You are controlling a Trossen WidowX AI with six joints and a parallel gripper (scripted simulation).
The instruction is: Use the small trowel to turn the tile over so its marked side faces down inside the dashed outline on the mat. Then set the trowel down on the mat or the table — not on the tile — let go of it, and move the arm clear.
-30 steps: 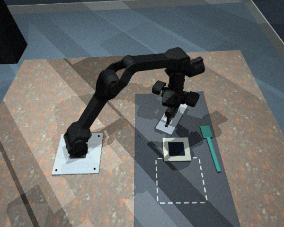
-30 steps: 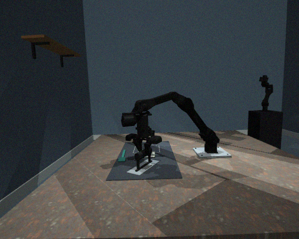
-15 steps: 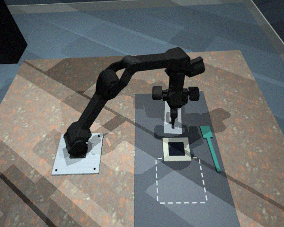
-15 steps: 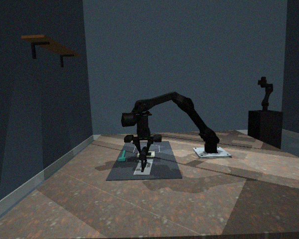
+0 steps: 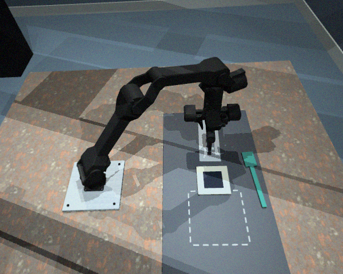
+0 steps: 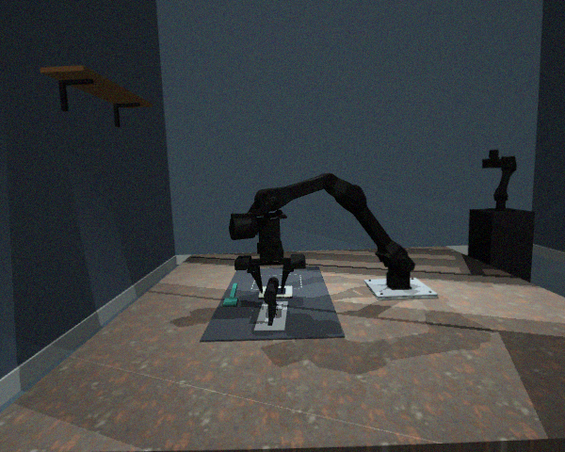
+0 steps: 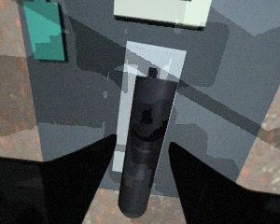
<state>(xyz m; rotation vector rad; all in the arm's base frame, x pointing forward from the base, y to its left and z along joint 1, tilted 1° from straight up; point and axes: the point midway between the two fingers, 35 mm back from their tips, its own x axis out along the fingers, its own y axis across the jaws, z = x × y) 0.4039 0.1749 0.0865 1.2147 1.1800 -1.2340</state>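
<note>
Now: gripper tip 2 cm to the left of the dark trowel and 2 cm above it. Round my gripper tip: grey mat: 17 cm to the right, 8 cm below; tile: 18 cm to the right, 6 cm below, 1 cm behind; green spatula-shaped tool: 15 cm to the right, 13 cm ahead, 6 cm below.
</note>
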